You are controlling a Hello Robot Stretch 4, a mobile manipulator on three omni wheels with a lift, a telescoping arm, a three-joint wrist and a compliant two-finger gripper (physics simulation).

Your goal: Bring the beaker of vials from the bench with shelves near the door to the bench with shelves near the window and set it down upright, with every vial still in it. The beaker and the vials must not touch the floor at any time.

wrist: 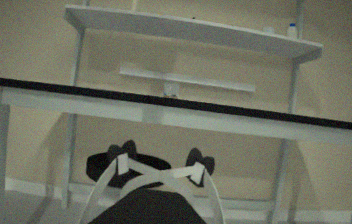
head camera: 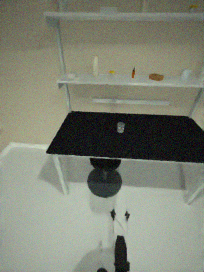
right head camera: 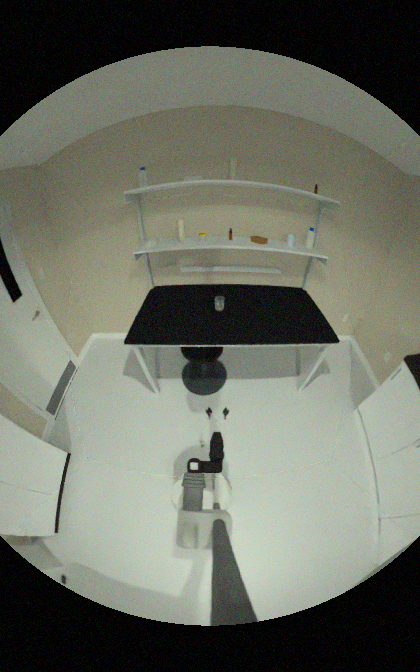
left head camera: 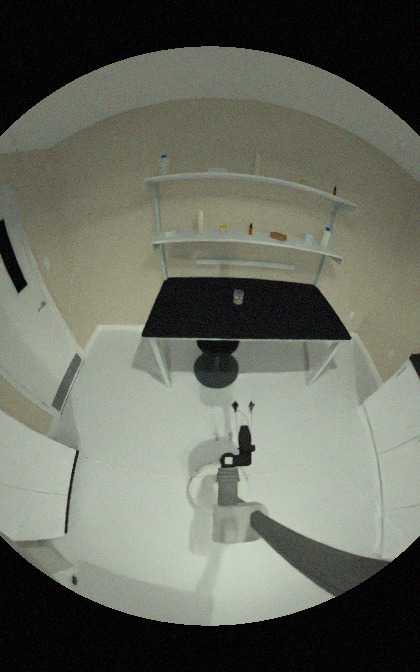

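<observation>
The small clear beaker (head camera: 121, 127) (left head camera: 238, 297) (right head camera: 219, 303) (wrist: 171, 90) stands upright on the black top of the bench with shelves (head camera: 90, 140) (left head camera: 185, 315) (right head camera: 165, 320), a little back of the middle. The vials inside are too small to tell apart. My gripper (head camera: 120, 215) (left head camera: 243, 406) (right head camera: 217, 412) (wrist: 161, 156) is open and empty, its two fingertips apart. It is in front of the bench, and in the wrist view it points at the bench's front edge from below the top. The other bench does not show.
A black round stool (head camera: 104, 181) (left head camera: 216, 369) (right head camera: 204, 376) (wrist: 100, 167) stands under the bench's front edge, left of centre. Two shelves with bottles and jars hang above the bench top. A door (left head camera: 30, 320) is at the left; white cabinets (left head camera: 35, 475) (left head camera: 405, 440) stand at both sides.
</observation>
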